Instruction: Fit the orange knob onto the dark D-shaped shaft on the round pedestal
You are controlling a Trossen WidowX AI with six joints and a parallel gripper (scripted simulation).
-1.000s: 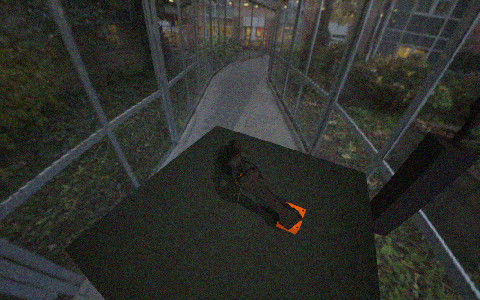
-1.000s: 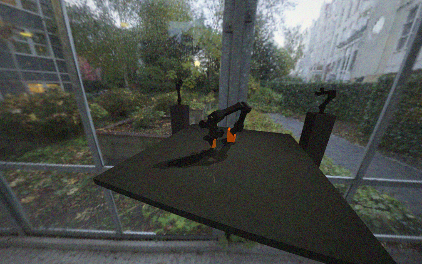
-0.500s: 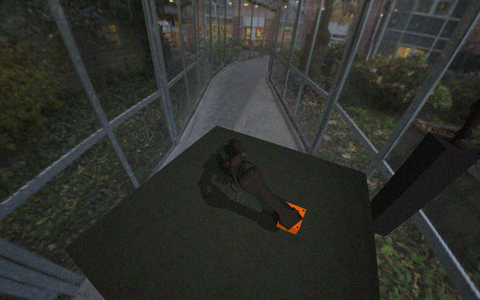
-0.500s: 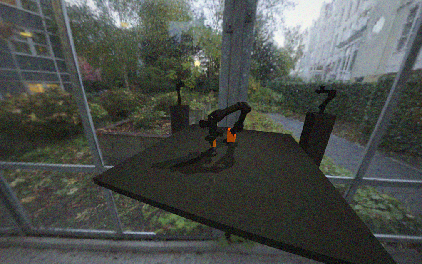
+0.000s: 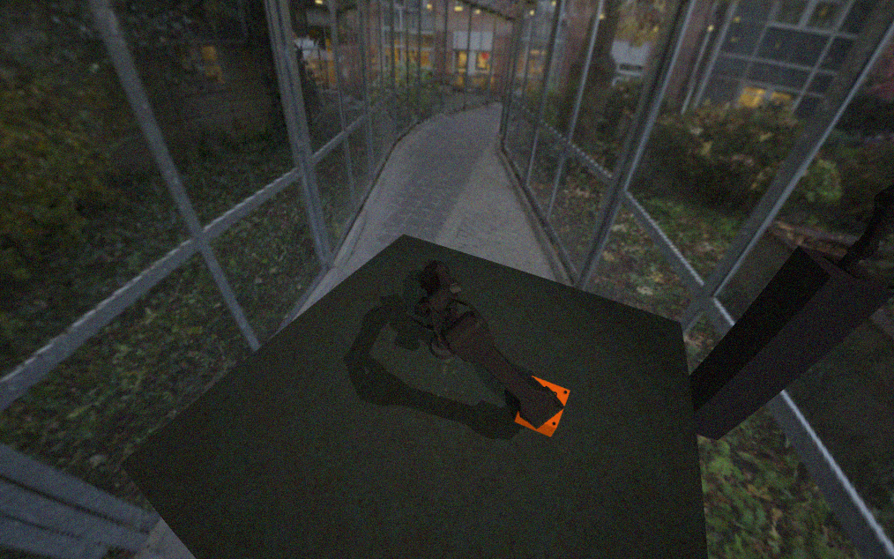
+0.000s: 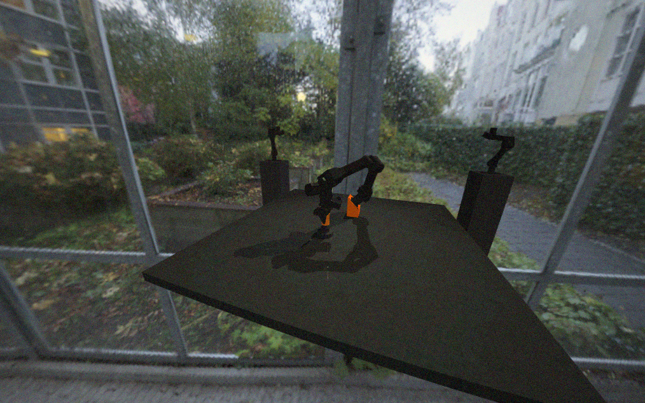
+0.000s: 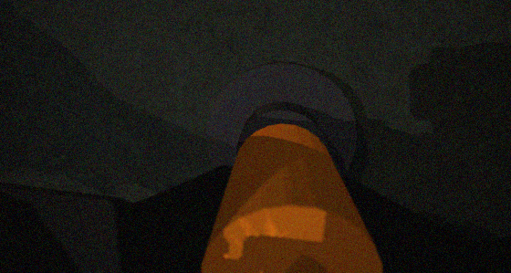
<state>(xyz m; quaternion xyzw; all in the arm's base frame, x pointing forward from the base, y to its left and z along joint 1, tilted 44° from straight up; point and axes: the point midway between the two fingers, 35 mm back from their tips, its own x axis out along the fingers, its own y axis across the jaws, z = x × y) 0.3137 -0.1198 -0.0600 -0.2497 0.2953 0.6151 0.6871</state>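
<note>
The orange knob is 2 cm above my gripper tip. From my gripper tip the other things lie so: dark shaft (4 cm below).
</note>
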